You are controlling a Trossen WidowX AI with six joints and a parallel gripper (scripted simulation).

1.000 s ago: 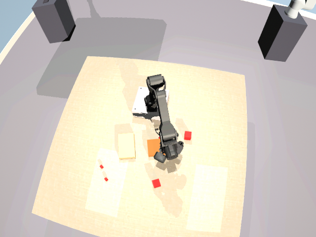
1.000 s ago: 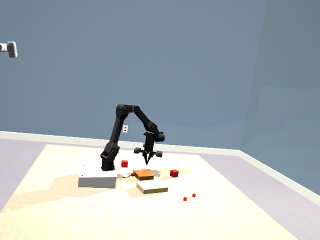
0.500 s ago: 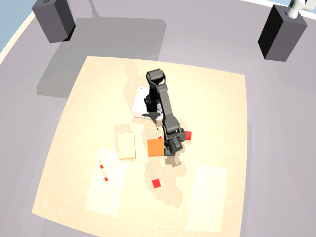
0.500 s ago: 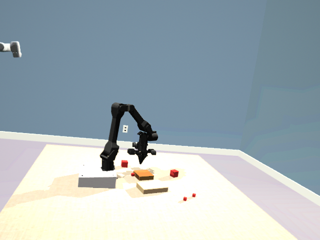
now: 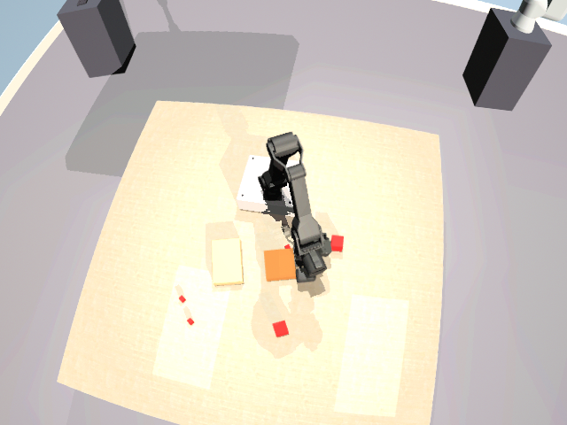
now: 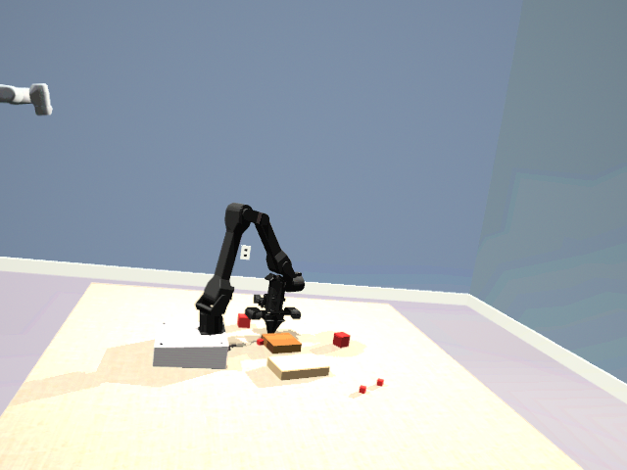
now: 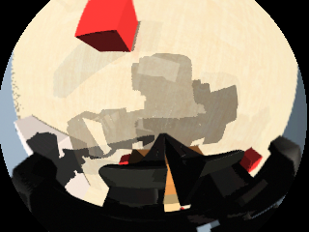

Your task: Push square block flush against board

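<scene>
Right now the square block is 70 mm to the right of my gripper tip, 10 mm ahead of it and 10 mm above it. Round my gripper tip: pale cream board (250 mm to the right, 10 mm ahead, 10 mm above).
</scene>
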